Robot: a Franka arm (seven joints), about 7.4 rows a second.
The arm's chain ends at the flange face. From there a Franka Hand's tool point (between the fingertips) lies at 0.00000 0.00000 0.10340 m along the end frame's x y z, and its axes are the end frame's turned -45 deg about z.
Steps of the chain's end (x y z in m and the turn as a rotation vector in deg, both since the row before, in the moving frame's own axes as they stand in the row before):
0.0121 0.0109 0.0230 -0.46 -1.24 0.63
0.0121 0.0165 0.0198 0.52 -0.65 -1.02
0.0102 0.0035 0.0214 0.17 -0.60 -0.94
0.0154 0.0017 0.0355 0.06 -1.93 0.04
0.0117 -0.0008 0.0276 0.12 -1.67 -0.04
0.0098 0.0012 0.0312 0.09 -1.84 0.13
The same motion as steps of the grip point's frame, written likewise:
-0.0013 0.0153 0.0230 0.55 -1.20 0.63
-0.0033 0.0187 0.0198 0.83 -0.09 -1.02
0.0042 0.0087 0.0214 0.54 -0.30 -0.94
0.0073 0.0096 0.0354 1.41 -1.32 0.04
0.0069 0.0054 0.0276 1.27 -1.10 -0.04
0.0039 0.0053 0.0311 1.36 -1.24 0.13

